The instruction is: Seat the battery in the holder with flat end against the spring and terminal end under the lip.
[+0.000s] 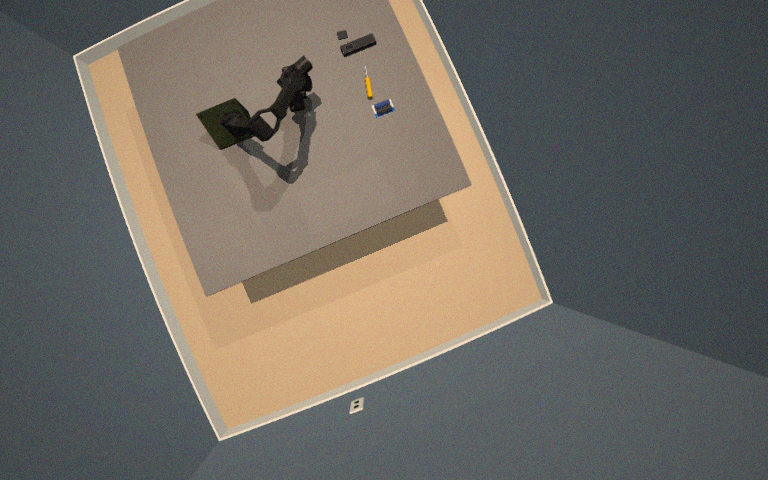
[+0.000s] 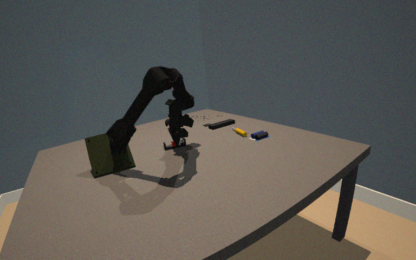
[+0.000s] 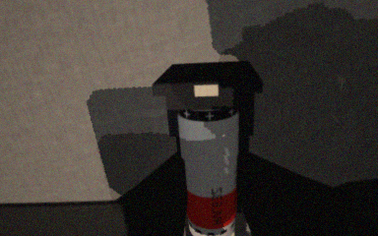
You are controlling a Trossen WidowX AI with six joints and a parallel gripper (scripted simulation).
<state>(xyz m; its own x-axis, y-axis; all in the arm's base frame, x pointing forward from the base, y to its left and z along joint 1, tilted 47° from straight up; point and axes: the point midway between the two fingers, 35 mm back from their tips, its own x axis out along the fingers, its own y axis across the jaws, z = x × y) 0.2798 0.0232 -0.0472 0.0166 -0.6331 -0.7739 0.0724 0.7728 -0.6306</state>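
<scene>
The battery lies 1 cm above my gripper tip. The rest, counted from my gripper tip: yellow-handled tool (33 cm ahead, 2 cm to the right); then long black bar (33 cm ahead, 16 cm to the left, 1 cm above).
</scene>
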